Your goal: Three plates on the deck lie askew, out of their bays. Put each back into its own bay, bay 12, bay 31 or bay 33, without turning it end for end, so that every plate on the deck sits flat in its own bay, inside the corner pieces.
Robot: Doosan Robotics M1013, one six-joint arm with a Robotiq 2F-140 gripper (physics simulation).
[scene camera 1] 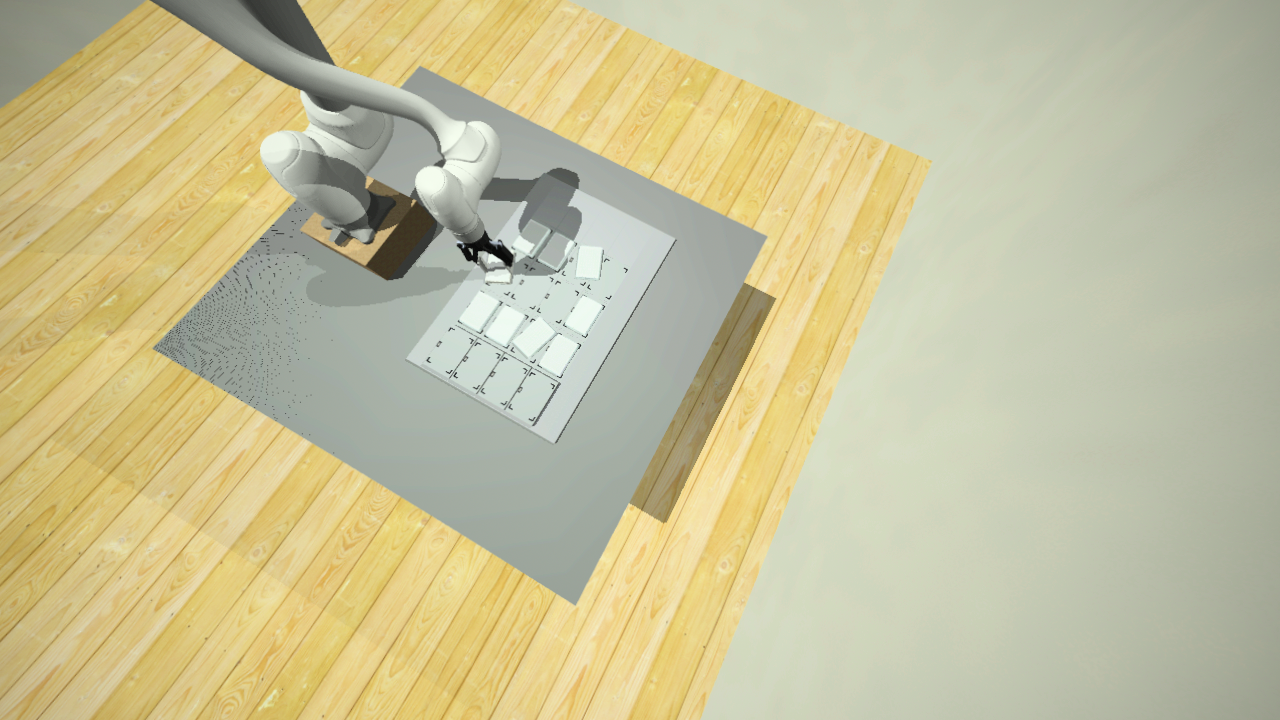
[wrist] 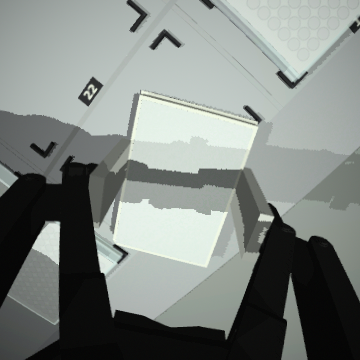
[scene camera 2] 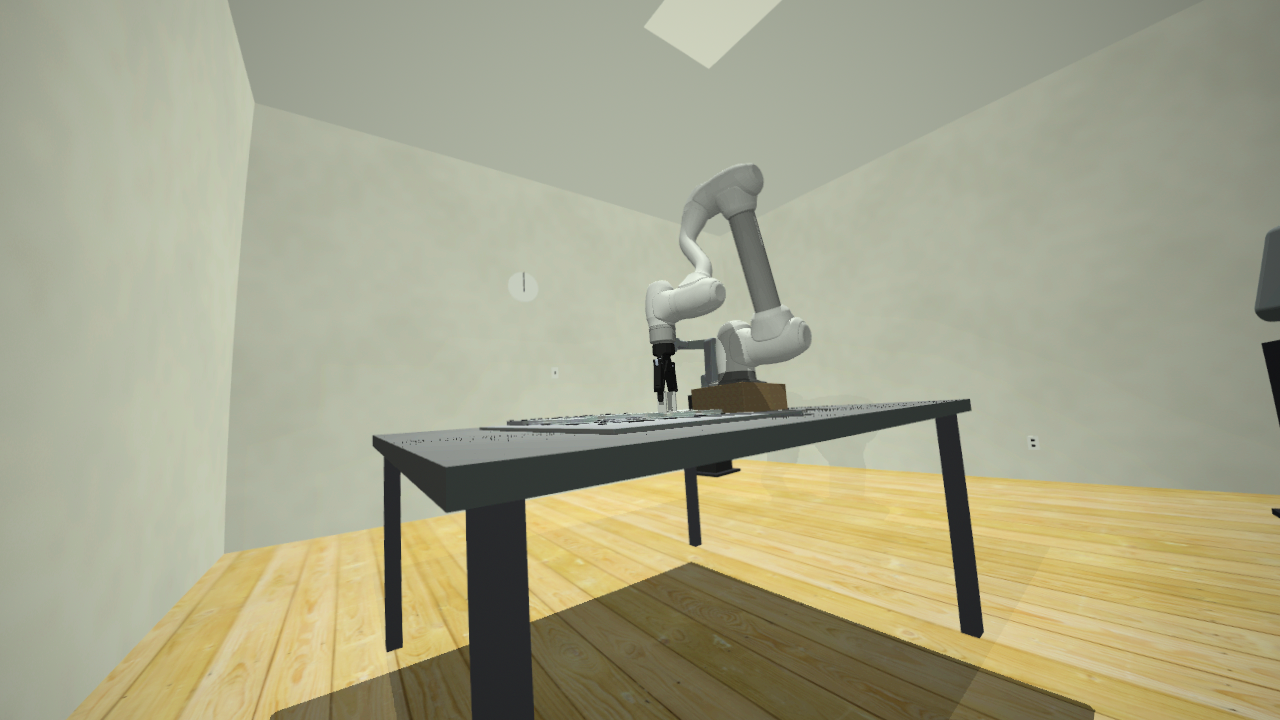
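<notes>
My gripper is low over the deck, its pads shut on the long sides of a pale plate. In the wrist view this plate is turned against the black corner pieces around it; whether it touches the deck cannot be told. The bay number label at its upper left reads 22; the plate's own bay number does not show. A second askew plate lies in a row of plates. A third askew plate lies near the deck's far right side.
Straight plates stand on the deck. Two more plates are close to the gripper, partly in shadow. In the wrist view, neighbouring plates lie at upper right and lower left.
</notes>
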